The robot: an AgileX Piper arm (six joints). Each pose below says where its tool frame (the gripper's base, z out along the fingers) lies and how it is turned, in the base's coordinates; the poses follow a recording.
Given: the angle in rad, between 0 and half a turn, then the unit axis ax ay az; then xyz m.
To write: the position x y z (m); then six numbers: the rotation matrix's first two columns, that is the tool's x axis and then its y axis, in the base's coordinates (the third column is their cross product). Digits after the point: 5 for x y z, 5 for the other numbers.
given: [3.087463, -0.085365, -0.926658, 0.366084, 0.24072, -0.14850, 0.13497]
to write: [0.24072, -0.14850, 0.13497, -0.98397, 0.17790, -0.01232, 0.13829, 0.71760, -0.68259]
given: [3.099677, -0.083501, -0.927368, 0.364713, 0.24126, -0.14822, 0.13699]
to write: [0.24126, -0.14822, 0.13699, -0.98518, 0.17009, -0.02202, 0.13952, 0.72015, -0.67965]
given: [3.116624, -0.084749, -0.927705, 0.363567, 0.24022, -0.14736, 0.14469]
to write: [0.24022, -0.14736, 0.14469, -0.98533, 0.16630, -0.03845, 0.14814, 0.72132, -0.67658]
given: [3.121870, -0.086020, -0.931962, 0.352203, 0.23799, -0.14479, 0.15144]
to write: [0.23799, -0.14479, 0.15144, -0.98501, 0.16727, -0.04221, 0.15337, 0.73713, -0.65811]
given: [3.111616, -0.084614, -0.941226, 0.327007, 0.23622, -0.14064, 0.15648]
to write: [0.23622, -0.14064, 0.15648, -0.98523, 0.16905, -0.02712, 0.14944, 0.77186, -0.61797]
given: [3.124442, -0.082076, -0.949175, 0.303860, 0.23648, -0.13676, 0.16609]
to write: [0.23648, -0.13676, 0.16609, -0.98638, 0.16101, -0.03360, 0.15059, 0.80188, -0.57820]
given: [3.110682, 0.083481, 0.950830, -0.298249, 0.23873, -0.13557, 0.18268]
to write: [0.23873, -0.13557, 0.18268, -0.98559, 0.14950, -0.07917, 0.16793, 0.80820, -0.56445]
